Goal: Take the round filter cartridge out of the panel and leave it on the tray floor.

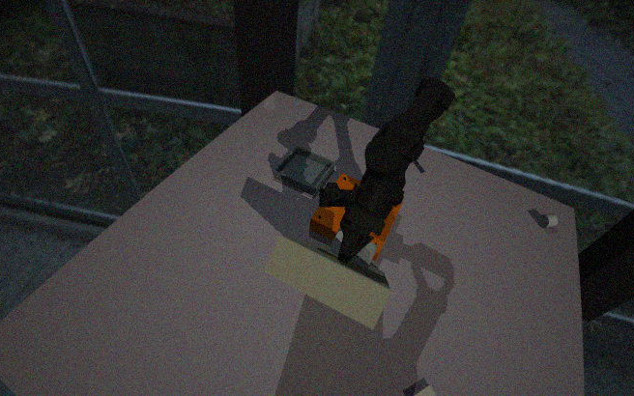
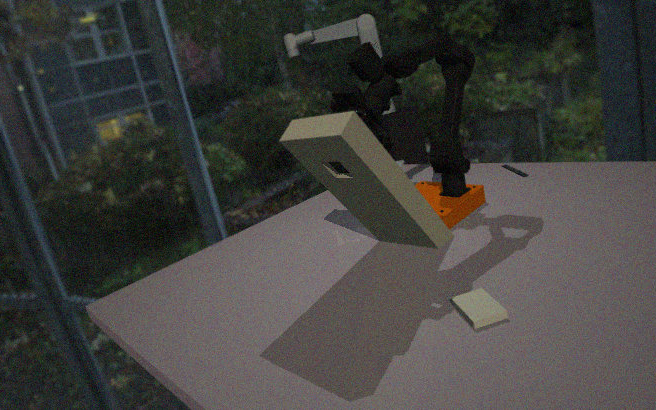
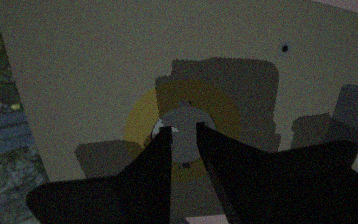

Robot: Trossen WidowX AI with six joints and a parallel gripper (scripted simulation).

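The round filter cartridge lies 10 mm ahead of my gripper tip and 10 mm below it. The rest, counted from my gripper tip: tray (400 mm behind, 310 mm to the right, 260 mm below).
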